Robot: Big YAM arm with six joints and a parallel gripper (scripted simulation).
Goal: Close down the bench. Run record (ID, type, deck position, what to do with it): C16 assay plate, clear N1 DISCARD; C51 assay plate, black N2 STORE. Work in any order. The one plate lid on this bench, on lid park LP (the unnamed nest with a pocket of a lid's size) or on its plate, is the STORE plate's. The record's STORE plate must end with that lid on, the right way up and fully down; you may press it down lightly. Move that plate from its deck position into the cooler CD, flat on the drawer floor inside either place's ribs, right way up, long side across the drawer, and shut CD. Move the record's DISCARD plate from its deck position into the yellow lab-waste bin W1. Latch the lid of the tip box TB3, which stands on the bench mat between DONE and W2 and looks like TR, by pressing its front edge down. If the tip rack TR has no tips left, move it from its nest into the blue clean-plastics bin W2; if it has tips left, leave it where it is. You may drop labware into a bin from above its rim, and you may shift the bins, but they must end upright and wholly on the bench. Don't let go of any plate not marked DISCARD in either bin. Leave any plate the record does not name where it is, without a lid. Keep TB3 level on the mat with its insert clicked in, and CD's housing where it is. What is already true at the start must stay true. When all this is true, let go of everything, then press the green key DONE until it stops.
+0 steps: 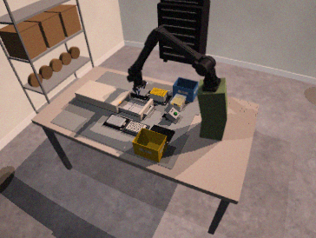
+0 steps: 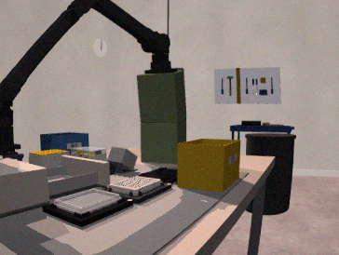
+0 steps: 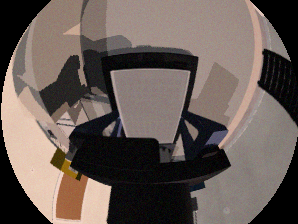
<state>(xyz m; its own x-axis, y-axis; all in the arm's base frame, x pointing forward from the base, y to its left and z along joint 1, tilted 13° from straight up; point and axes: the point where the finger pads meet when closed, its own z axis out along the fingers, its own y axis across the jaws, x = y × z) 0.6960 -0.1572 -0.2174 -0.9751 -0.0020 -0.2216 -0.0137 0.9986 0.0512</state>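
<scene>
Right now the black plate is right at my hand. From my hand the other things lie so: black nest N2: 1 cm below; yellow-topped tip rack TR: 18 cm behind, 3 cm above, 1 cm to the right; clear plate lid: right at my hand.
</scene>
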